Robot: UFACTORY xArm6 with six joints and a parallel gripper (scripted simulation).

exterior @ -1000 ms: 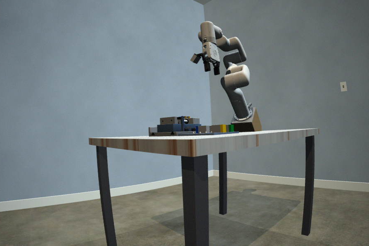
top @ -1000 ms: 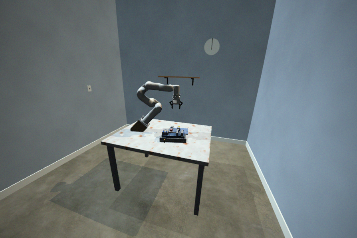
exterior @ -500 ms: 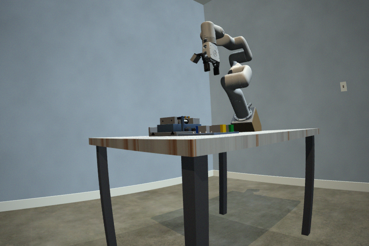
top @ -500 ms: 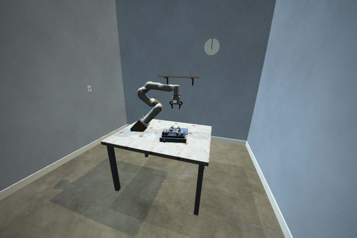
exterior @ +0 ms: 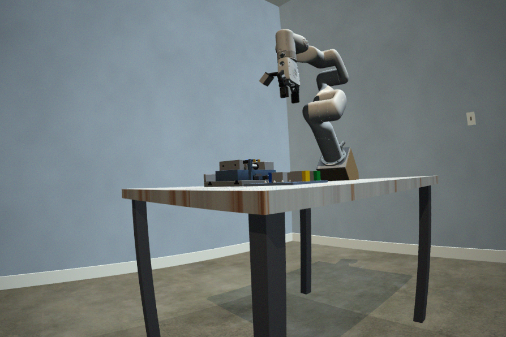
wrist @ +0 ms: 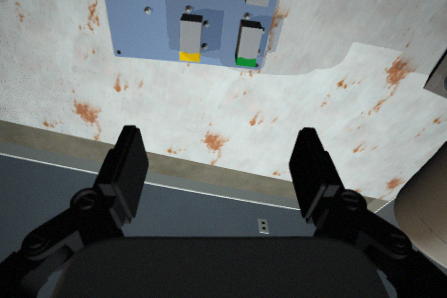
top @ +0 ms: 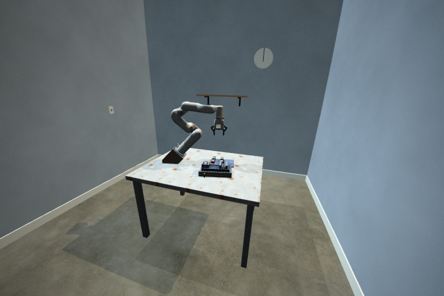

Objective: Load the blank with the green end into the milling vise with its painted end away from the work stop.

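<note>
Now: hand 60 mm past the green-ended blank, 20 mm to the right of it and 290 mm above it. Also, from my hand: work stop rod (140 mm ahead, 120 mm to the right, 230 mm below); blue-ended blank (60 mm ahead, 20 mm to the right, 290 mm below); yellow-ended blank (10 mm ahead, 60 mm to the left, 290 mm below).
</note>
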